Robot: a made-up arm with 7 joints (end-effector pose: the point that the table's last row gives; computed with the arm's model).
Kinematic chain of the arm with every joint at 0, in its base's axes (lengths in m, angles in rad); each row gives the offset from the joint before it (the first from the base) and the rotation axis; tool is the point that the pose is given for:
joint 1: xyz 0 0 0.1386 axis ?
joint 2: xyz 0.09 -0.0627 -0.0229 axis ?
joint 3: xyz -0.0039 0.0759 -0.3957 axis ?
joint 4: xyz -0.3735 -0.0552 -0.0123 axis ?
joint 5: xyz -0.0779 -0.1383 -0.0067 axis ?
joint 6: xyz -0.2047 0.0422 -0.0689 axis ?
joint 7: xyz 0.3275 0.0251 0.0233 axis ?
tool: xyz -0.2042 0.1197 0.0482
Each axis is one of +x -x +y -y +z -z.
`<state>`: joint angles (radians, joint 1 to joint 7).
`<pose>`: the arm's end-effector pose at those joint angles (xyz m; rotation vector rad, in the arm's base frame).
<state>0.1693 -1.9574 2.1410 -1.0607 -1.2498 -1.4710 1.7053</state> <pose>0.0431 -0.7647 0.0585 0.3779 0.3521 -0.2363</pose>
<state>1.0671 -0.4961 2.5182 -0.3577 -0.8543 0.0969 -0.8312</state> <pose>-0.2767 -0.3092 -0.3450 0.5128 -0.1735 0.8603</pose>
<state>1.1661 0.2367 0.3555 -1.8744 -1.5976 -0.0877 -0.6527</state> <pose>-0.1028 0.0268 -0.5012 0.1041 -2.3933 0.8798</pose>
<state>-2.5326 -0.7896 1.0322 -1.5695 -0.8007 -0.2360 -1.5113</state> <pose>-0.1851 0.4390 -0.5057 -2.0266 1.2393 -0.6576</pose>
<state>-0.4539 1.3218 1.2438 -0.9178 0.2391 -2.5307 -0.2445</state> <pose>-0.2334 0.8432 0.0548 0.0544 -0.2201 1.7611</pose>
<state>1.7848 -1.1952 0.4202 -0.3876 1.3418 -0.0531 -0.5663</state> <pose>0.4738 -0.3343 0.1033 -0.2972 0.2367 2.0725</pose>
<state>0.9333 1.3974 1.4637 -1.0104 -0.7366 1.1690 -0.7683</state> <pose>-0.7206 0.0117 0.1750 1.4456 -0.2881 -1.1584</pose>
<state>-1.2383 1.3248 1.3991 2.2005 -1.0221 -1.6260 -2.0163</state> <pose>-0.0667 0.2628 0.4159 0.8686 -0.4175 2.1655</pose>
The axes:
joint 1: +z
joint 2: +x
joint 3: +x
joint 4: -z
joint 5: +x
joint 6: -y
joint 7: +x

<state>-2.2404 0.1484 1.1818 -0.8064 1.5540 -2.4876 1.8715</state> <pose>0.4016 0.4133 -0.4716 1.8759 1.0389 0.3886</pose>
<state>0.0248 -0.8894 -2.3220 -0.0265 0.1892 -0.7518 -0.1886</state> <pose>-0.4406 -0.3412 -0.0934 2.8605 -0.1758 1.1193</pose>
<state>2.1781 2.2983 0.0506 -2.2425 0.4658 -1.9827 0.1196</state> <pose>-0.2882 -0.4723 0.2936 -0.5007 0.7734 -2.3887</pose>
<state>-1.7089 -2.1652 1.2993 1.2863 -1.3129 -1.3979 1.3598</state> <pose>-0.4434 0.6608 0.2270 0.5571 0.4689 1.9102</pose>
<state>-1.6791 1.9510 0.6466 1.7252 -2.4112 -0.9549 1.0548</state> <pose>0.2787 0.4997 0.3819 1.6643 1.5305 -0.5770</pose>
